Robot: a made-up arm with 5 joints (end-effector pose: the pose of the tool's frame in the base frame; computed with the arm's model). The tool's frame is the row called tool. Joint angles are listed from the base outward.
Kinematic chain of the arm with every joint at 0, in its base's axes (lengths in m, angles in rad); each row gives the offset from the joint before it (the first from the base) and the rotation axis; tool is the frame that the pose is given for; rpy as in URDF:
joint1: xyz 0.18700 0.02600 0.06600 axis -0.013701 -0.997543 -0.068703
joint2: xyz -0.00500 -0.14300 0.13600 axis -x
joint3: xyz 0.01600 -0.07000 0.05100 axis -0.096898 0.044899 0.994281
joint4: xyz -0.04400 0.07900 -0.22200 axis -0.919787 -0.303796 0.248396
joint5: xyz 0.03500 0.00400 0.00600 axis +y
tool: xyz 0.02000 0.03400 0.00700 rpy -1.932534 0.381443 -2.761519
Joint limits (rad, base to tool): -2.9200..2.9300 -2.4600..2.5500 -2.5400..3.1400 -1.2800..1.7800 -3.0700..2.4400
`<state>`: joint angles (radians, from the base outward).
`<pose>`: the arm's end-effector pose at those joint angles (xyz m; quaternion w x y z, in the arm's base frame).
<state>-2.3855 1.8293 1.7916 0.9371 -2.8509</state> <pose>0.4821 -0.2238 -0.1694 0.4595 -0.3204 -0.6589 -0.5021</pose>
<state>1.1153 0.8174 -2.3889 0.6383 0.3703</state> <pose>0.0876 -0.3458 0.2443 0.1160 -0.9272 -0.3527 0.0500</pose>
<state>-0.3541 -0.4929 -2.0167 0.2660 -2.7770</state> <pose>0.3379 -0.1181 -0.0271 0.3692 0.1052 -0.1686 -0.9079</pose>
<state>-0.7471 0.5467 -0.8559 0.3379 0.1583</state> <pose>0.2816 -0.1768 -0.0287 0.1420 0.1200 -0.5170 0.8356</pose>
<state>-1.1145 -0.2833 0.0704 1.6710 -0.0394</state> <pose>0.1438 -0.0138 0.0440 0.3330 -0.5909 0.4533 -0.5783</pose>
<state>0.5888 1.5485 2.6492 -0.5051 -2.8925</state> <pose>-0.0011 -0.2551 0.3517 0.6851 -0.1702 0.7036 -0.0815</pose>
